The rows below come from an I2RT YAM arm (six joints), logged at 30 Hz.
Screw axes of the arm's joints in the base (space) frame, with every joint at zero. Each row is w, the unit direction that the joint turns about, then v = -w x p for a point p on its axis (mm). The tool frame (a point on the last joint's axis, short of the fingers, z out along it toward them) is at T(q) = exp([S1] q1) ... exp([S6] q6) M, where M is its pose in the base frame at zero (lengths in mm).
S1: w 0 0 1 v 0 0 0
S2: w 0 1 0 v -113.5 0 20
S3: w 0 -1 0 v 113.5 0 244
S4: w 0 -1 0 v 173.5 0 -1
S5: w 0 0 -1 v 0 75 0
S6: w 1 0 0 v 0 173.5 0
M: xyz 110.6 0 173.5 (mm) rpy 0 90 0 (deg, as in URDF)
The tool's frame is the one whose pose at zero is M.
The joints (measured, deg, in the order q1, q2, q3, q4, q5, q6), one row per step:
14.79 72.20 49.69 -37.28 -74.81 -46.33
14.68 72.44 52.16 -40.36 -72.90 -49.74
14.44 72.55 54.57 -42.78 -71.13 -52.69
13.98 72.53 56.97 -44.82 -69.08 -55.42
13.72 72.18 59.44 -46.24 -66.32 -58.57
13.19 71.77 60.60 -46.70 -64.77 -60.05
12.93 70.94 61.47 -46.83 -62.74 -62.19
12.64 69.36 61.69 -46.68 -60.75 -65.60
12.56 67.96 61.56 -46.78 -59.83 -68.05
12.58 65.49 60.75 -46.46 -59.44 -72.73
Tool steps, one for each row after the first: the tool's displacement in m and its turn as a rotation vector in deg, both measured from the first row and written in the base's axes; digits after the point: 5 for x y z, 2 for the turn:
0.00204 -0.00026 0.00846 -1.44 -2.89 -0.24
0.00424 -0.00105 0.01769 -2.69 -5.99 -0.55
0.00658 -0.00285 0.02754 -4.16 -9.38 -1.22
0.00830 -0.00420 0.03917 -6.03 -14.29 -1.86
0.00910 -0.00667 0.04565 -7.11 -17.03 -2.70
0.00826 -0.00854 0.05229 -8.47 -20.93 -3.30
0.00451 -0.01120 0.05857 -9.74 -26.35 -3.55
-0.00006 -0.01284 0.06248 -10.26 -29.94 -3.35
-0.00871 -0.01482 0.06700 -10.08 -36.33 -2.20

